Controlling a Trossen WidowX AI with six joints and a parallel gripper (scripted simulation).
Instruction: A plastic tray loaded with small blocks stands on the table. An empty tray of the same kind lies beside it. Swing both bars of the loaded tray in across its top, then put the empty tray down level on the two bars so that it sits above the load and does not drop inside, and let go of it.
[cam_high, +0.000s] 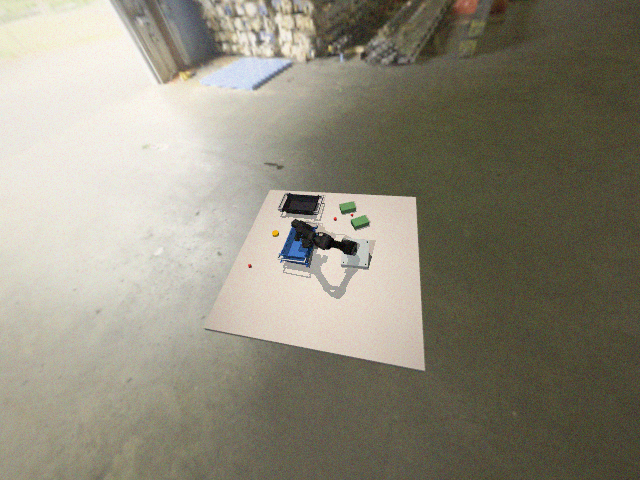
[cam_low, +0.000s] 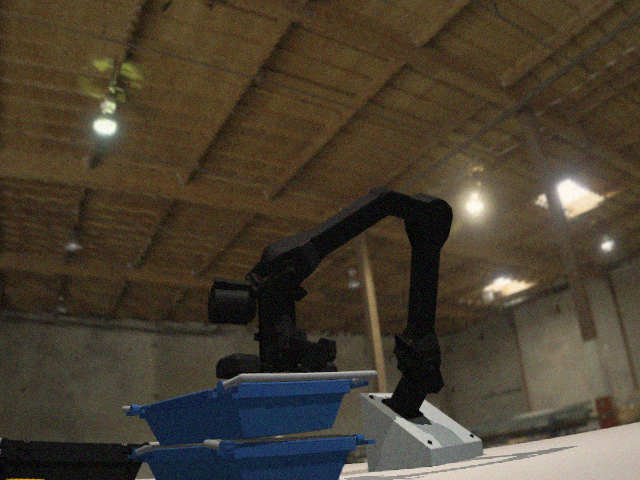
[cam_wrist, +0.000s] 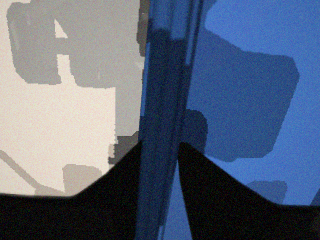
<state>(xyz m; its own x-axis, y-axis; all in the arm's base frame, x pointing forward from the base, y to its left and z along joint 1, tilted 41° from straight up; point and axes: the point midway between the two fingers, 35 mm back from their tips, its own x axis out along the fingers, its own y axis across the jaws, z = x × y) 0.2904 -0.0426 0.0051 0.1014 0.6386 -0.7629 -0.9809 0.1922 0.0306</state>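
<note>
Right now my gripper tip is 80 mm short of the blue tray, 10 mm to the left of it and 30 mm below it. Round my gripper tip: yellow disc 310 mm ahead, 170 mm to the right, 70 mm below.
</note>
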